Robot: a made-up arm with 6 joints.
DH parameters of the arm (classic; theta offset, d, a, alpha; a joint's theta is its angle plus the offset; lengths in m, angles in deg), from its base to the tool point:
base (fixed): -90 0.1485 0 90
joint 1: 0 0.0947 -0.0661 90
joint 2: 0 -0.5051 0.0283 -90
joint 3: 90 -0.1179 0.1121 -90
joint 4: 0 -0.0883 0.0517 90
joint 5: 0 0.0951 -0.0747 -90
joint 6: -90 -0.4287 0.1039 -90
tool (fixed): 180 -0.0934 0 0
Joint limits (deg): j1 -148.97..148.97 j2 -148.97..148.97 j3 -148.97..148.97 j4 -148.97..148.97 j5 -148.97..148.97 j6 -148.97..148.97
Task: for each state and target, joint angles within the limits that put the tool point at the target. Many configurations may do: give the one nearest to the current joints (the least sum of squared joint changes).
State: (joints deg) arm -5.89 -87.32 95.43 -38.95 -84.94 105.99
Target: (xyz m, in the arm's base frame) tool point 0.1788 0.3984 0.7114
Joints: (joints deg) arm 3.89 -95.06 89.94 -43.60 -97.46 106.65
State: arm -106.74 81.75 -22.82 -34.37 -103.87 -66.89
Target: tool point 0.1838 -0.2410 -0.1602
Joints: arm -122.73 71.61 -17.78 -35.86 -98.03 -64.07
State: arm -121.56 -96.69 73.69 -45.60 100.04 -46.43
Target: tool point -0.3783 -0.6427 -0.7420
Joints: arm -147.83 -96.27 56.06 1.30 88.04 -48.52
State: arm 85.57 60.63 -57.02 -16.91 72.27 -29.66
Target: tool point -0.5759 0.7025 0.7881
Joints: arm 59.72 63.54 -26.22 4.99 92.18 -29.81
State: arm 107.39 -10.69 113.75 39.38 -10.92 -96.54
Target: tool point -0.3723 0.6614 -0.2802
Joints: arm 108.71 -27.55 134.83 67.84 -28.41 -80.81
